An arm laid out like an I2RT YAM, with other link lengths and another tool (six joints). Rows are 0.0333 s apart.
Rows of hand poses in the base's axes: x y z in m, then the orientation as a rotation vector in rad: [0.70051, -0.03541, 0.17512, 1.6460, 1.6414, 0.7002]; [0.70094, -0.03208, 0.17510, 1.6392, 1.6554, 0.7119]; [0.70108, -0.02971, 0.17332, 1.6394, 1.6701, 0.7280]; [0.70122, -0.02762, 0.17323, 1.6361, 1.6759, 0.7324]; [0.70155, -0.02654, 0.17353, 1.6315, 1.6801, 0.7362]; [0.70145, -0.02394, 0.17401, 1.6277, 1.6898, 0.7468]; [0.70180, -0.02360, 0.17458, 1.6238, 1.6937, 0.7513]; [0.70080, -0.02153, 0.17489, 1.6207, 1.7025, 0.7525]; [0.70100, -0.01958, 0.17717, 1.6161, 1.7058, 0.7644]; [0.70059, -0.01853, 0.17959, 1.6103, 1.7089, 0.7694]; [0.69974, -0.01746, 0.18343, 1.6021, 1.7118, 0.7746]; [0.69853, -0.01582, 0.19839, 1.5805, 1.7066, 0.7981]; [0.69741, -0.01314, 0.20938, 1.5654, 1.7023, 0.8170]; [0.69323, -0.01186, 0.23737, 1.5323, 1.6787, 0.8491]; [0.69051, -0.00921, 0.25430, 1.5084, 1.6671, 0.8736]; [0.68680, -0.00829, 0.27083, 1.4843, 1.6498, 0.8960]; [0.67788, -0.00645, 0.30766, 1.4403, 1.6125, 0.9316]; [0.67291, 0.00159, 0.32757, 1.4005, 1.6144, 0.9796]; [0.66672, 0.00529, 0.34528, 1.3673, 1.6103, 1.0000]
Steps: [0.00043, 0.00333, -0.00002, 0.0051, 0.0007, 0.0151]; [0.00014, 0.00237, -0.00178, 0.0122, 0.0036, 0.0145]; [0.00014, 0.00209, -0.00009, 0.0016, 0.0002, 0.0062]; [0.00033, 0.00108, 0.00030, 0.0002, -0.0013, 0.0055]; [-0.00010, 0.00260, 0.00048, 0.0058, 0.0003, 0.0109]; [0.00035, 0.00034, 0.00057, 0.0011, -0.0013, 0.0053]; [-0.00100, 0.00207, 0.00031, 0.0000, 0.0032, 0.0070]; [0.00020, 0.00195, 0.00228, 0.0055, -0.0043, 0.0075]; [-0.00041, 0.00105, 0.00242, 0.0003, -0.0029, 0.0056]; [-0.00085, 0.00107, 0.00384, -0.0009, -0.0044, 0.0064]; [-0.00121, 0.00164, 0.01496, 0.0026, -0.0225, 0.0120]; [-0.00112, 0.00268, 0.01099, 0.0035, -0.0168, 0.0089]; [-0.00418, 0.00128, 0.02799, 0.0008, -0.0426, 0.0076]; [-0.00272, 0.00265, 0.01693, 0.0022, -0.0277, 0.0097]; [-0.00371, 0.00092, 0.01653, 0.0007, -0.0307, 0.0056]; [-0.00892, 0.00184, 0.03683, -0.0018, -0.0580, 0.0050]; [-0.00497, 0.00804, 0.01991, 0.0099, -0.0337, 0.0342]; [-0.00619, 0.00370, 0.01771, -0.0044, -0.0267, 0.0170]
